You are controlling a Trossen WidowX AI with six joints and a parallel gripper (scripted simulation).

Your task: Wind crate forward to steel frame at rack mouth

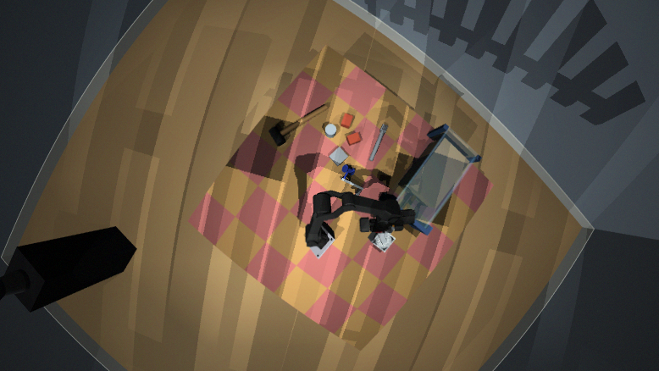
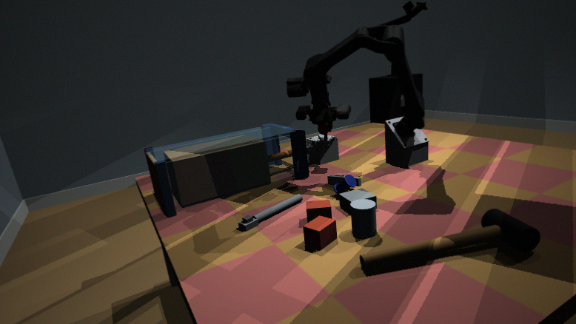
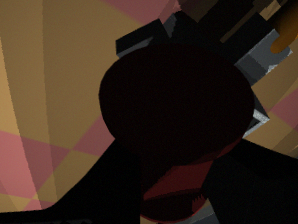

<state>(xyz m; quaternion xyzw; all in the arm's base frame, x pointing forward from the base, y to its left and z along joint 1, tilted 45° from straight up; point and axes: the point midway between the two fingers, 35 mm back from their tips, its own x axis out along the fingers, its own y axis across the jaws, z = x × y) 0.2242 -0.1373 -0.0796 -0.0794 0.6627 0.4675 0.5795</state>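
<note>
The grey crank arm is 3 cm below my gripper tip and 2 cm to the right of it. From my gripper tip the other things lie so: grey winch (10 cm below, 9 cm to the right, 4 cm behind); then blue-knobbed winch handle (23 cm to the left, 11 cm below, 10 cm ahead); then red knob (1 cm to the left, 1 cm ahead).
</note>
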